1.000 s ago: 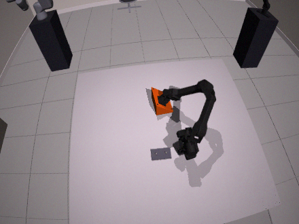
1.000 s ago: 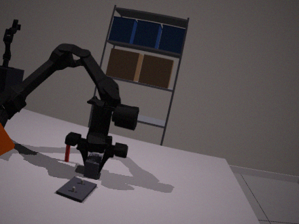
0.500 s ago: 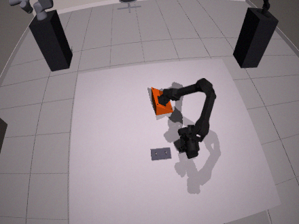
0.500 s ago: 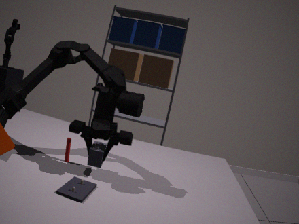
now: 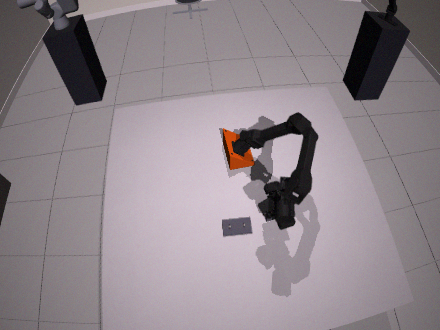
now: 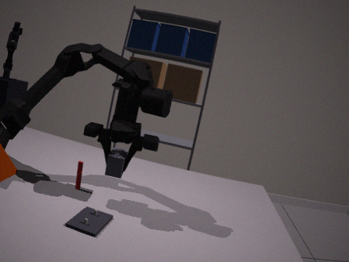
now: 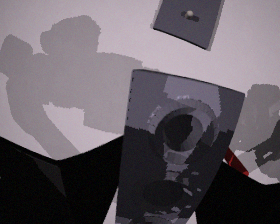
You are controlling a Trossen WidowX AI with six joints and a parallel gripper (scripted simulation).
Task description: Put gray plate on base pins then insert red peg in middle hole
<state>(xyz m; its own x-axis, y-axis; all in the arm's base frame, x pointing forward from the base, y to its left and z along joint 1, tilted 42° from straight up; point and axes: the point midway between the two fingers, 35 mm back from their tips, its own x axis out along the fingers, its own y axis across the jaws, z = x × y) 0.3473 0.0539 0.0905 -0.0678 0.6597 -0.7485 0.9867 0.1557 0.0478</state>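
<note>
Now: gripper tip 15 cm to the left of the dark gray base and 9 cm above it. The rest, counted from my gripper tip: red peg 11 cm behind, 6 cm below, 2 cm to the left; then gray plate 3 cm above.
</note>
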